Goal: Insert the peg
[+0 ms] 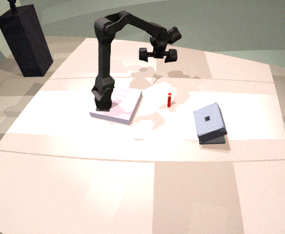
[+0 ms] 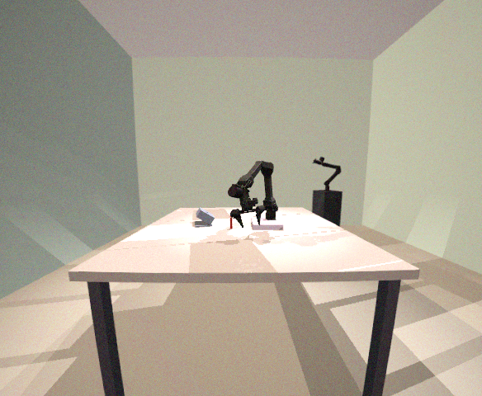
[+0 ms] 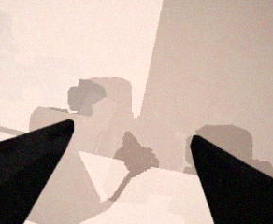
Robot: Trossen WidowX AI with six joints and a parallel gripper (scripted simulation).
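Now: the red square peg 70 mm ahead of my gripper tip, 250 mm to the right of it and 20 mm below it. Round my gripper tip: panel: 240 mm ahead, 380 mm to the right, 10 mm below.
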